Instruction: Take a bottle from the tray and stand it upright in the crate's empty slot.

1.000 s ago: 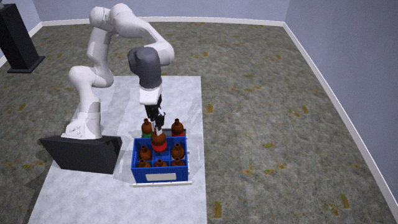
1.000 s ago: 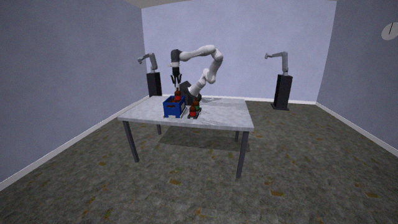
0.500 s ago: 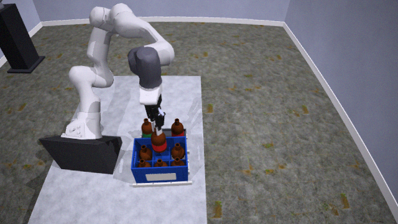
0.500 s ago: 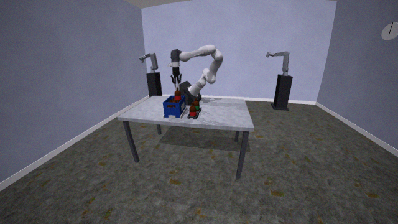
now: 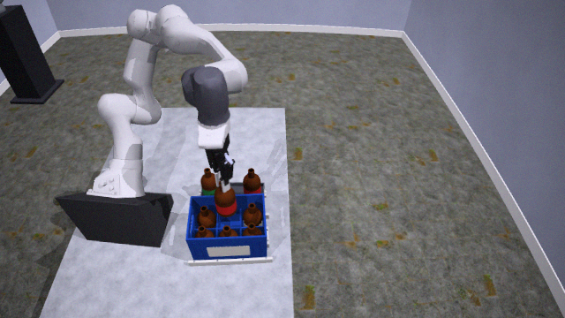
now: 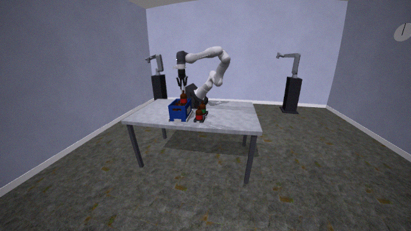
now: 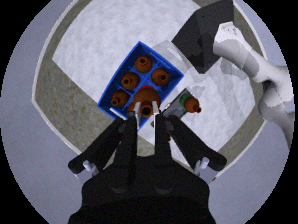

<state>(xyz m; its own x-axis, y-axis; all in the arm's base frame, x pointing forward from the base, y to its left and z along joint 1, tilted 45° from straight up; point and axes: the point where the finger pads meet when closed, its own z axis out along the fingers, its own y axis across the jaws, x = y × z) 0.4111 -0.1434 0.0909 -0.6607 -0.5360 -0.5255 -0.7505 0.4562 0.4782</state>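
Now: hand 90 mm above the bottle. Also, from my hand: dark tray (300 mm below, 190 mm to the left, 20 mm behind); then crate (230 mm below, 40 mm to the right, 10 mm ahead).
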